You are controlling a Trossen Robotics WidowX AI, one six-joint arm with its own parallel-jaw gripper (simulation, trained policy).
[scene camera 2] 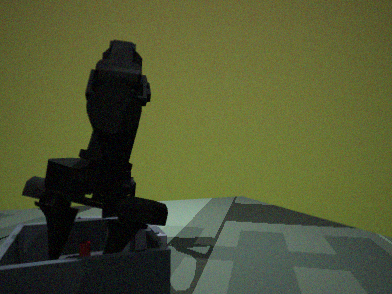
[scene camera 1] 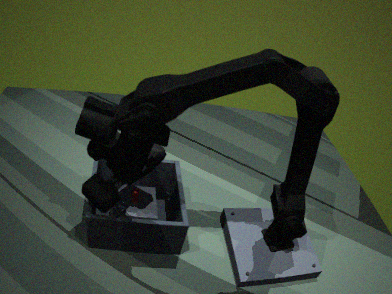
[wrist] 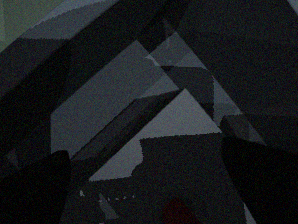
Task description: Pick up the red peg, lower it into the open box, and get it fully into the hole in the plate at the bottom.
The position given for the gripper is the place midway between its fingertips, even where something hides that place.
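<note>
The gripper is visible at (scene camera 2: 76, 269), and the other views show the gripper (scene camera 1: 117, 192) (wrist: 147, 153) as well. A plate (scene camera 1: 146, 208) (wrist: 172, 148) is part of the scene, and so is a box (scene camera 1: 166, 235).
</note>
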